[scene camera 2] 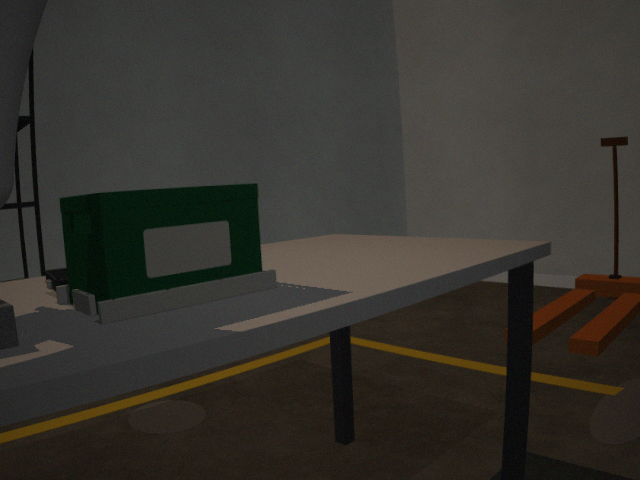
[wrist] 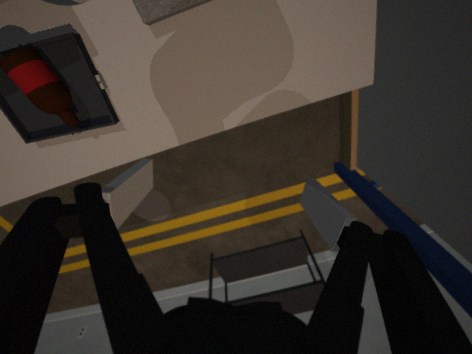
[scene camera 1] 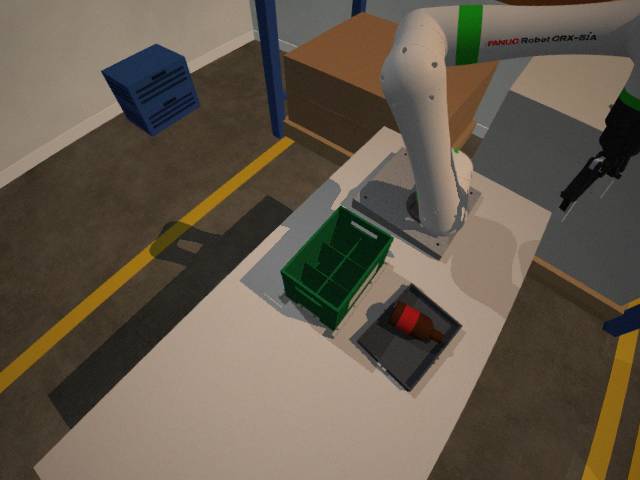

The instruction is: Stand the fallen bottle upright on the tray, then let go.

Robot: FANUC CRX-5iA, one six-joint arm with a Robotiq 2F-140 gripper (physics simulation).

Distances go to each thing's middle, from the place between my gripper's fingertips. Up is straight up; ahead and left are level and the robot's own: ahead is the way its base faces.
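Measured from the brown bottle [scene camera 1: 405, 318], my gripper is far above it, and it is also far short of it and a good way to the left of it.
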